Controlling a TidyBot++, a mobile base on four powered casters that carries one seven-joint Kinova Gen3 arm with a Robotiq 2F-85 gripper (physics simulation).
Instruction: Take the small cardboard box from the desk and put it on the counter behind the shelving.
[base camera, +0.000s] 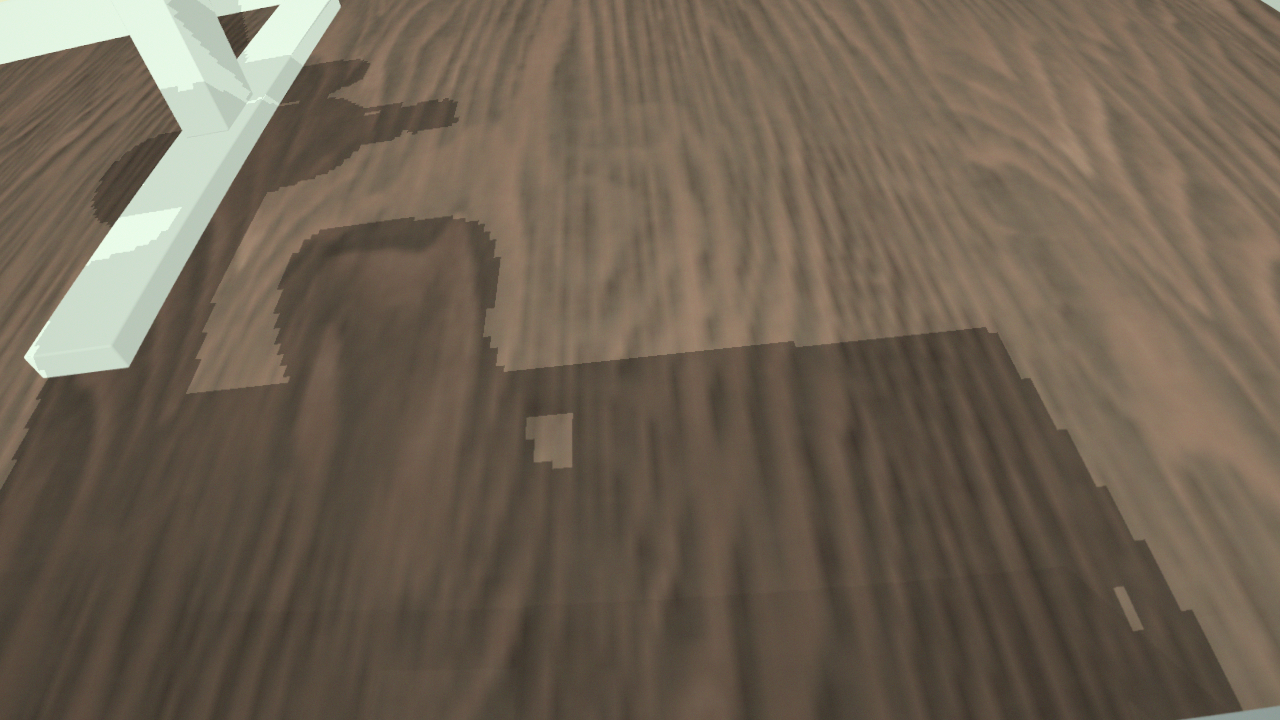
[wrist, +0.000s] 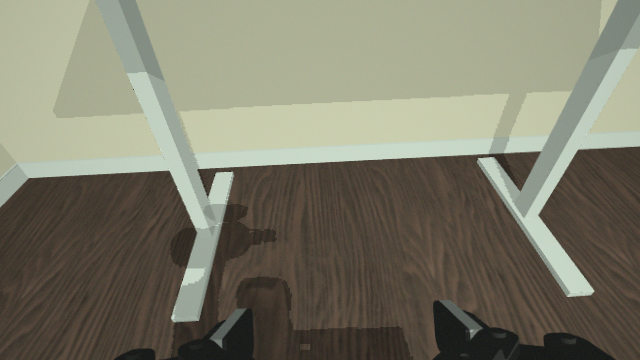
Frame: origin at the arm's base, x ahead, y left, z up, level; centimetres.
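Where they show: gripper, fingertip midpoint: (wrist: 342, 325).
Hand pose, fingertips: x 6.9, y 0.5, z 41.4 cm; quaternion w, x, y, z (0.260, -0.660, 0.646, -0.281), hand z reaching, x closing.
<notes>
After its pixels a point has its place.
My gripper (wrist: 342, 325) @(x 6.9, y 0.5, z 41.4 cm) is open, with no object between its fingers, at the bottom of the wrist view. Behind it, the wrist view looks at the space under the desk, between its white left leg (wrist: 167, 130) @(x 75.9, y 45.3, z 10.1 cm) and its white right leg (wrist: 575, 125) @(x 82.0, y -74.5, z 4.1 cm). The desk top does not show. The small cardboard box, the counter and the shelving do not show in either view.
The left leg's flat foot (base camera: 152, 232) (wrist: 192, 290) lies on the dark wooden floor (base camera: 805, 223) @(x 54.7, y -9.9, z -39.7 cm) (wrist: 350, 240) @(x 75.1, y -7.3, z -39.7 cm), ahead to the left. The right leg's foot (wrist: 555, 255) lies on the right. A cream wall (wrist: 350, 125) @(x 125.1, y -10.4, z -20.3 cm) with a white baseboard (wrist: 350, 151) @(x 123.7, y -10.7, z -33.9 cm) stands behind.
</notes>
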